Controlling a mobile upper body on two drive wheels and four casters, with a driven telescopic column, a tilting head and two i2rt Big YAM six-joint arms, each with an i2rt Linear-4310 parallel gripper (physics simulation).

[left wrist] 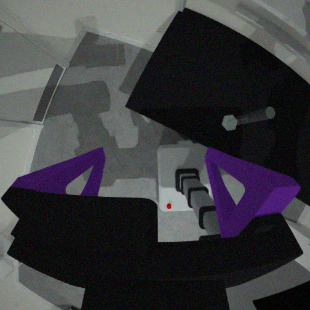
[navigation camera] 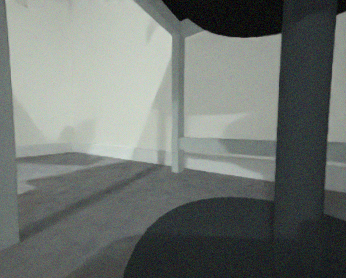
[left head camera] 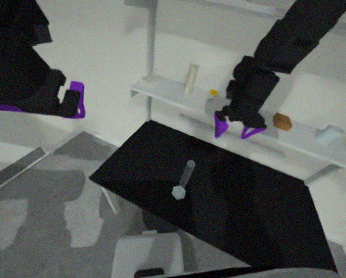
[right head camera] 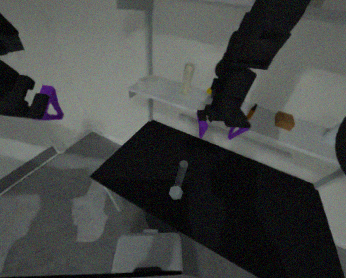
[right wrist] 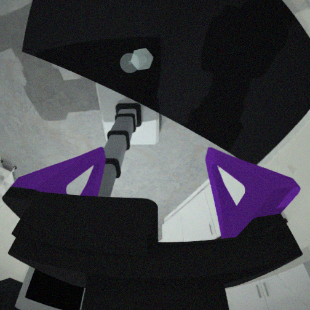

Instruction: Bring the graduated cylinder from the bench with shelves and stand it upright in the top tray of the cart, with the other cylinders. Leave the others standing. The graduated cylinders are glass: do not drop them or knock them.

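Places are measured from the left arm's base along level axes (x right, y ahead, z up), in metres.
Pixels of known places: left gripper, fingertip midpoint: [left head camera: 59,112] [right head camera: 40,114]; right gripper, fingertip midpoint: [left head camera: 229,137] [right head camera: 214,137].
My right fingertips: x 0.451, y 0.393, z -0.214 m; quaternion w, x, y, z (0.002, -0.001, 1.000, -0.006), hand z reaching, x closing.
For each thing: its middle in the pictures, then the offset to it from my right fingertips. "*": a spot on its surface instead. Level surfaces: height alone.
- clear graduated cylinder at the middle of its body: [right head camera: 179,180] [left head camera: 184,180] dx -0.056, dy +0.063, dz -0.410 m
- black bench top at its surface level: dz -0.577 m
- cream upright cylinder-shaped thing at the middle of its body: [right head camera: 187,79] [left head camera: 190,80] dx -0.020, dy +0.544, dz -0.031 m
- brown block at the middle of its body: [right head camera: 284,120] [left head camera: 281,121] dx +0.516, dy +0.270, dz -0.100 m
- small yellow thing at the middle of its body: [left head camera: 211,95] dx +0.128, dy +0.486, dz -0.090 m
- amber bottle at the middle of its body: [right head camera: 252,111] dx +0.317, dy +0.294, dz -0.074 m
- bench leg at a spot on its surface: [navigation camera: 178,100] * dx -0.257, dy +0.733, dz -0.977 m
A clear graduated cylinder [left head camera: 186,175] [right head camera: 180,174] [left wrist: 252,116] [right wrist: 142,59] with a six-sided foot stands upright on the black bench top [left head camera: 135,150] [right head camera: 135,150] [left wrist: 185,60] [right wrist: 75,25]. My right gripper [left head camera: 231,135] [right head camera: 216,135] [right wrist: 155,152] is open and empty, above the far part of the bench, apart from the cylinder and beyond it in the head views. My left gripper [left head camera: 44,111] [left wrist: 154,152] is open and empty, off to the left of the bench in the head views. The cart and the other cylinders do not show.
A shelf [left head camera: 165,90] [right head camera: 165,94] behind the bench holds a cream upright cylinder-shaped thing [left head camera: 191,79] [right head camera: 187,78], a brown block [left head camera: 282,121] [right head camera: 285,120], a small yellow thing [left head camera: 213,92] and an amber bottle [right head camera: 252,111]. A bench leg [navigation camera: 178,100] shows in the navigation view.
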